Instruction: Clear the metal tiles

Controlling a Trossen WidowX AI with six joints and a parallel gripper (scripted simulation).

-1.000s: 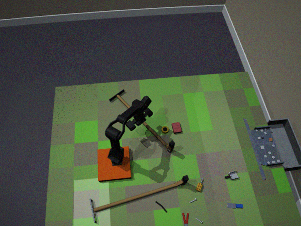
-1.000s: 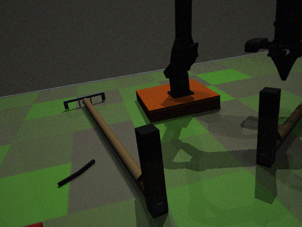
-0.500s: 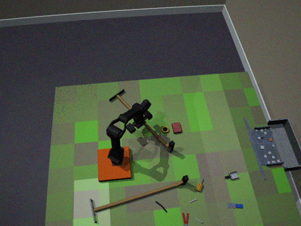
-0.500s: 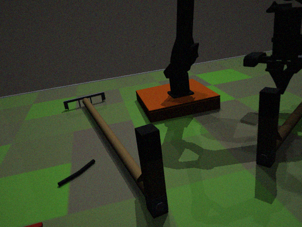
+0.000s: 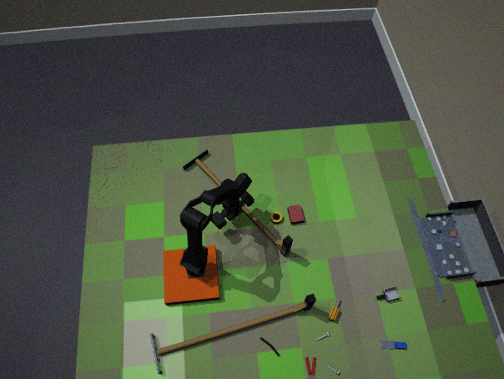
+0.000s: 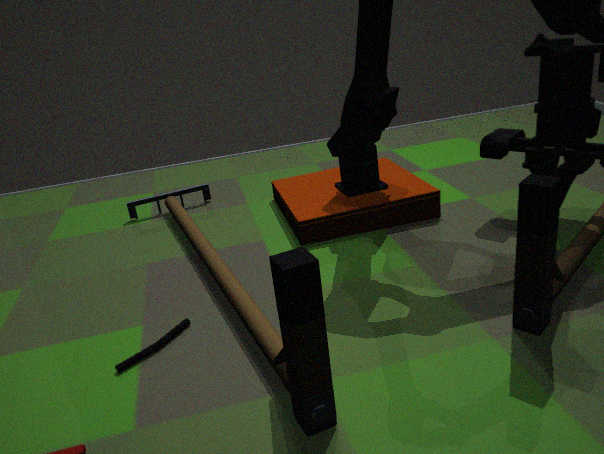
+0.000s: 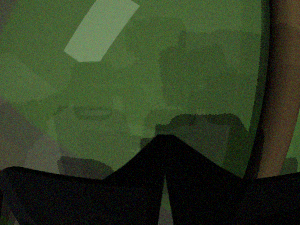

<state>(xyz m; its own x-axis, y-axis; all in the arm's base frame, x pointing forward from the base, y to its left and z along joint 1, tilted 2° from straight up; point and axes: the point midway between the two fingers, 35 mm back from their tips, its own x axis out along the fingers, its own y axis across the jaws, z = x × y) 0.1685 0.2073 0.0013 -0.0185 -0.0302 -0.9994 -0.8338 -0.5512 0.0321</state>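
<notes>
Right now the long scraper is 60 mm to the left of my gripper tip, 50 mm above it and 30 mm ahead of it. Also, from my gripper tip: yellow ring 180 mm ahead, 20 mm to the right; then black strip 520 mm to the right, 70 mm ahead, 10 mm below; then red block 260 mm ahead, 20 mm to the right.
</notes>
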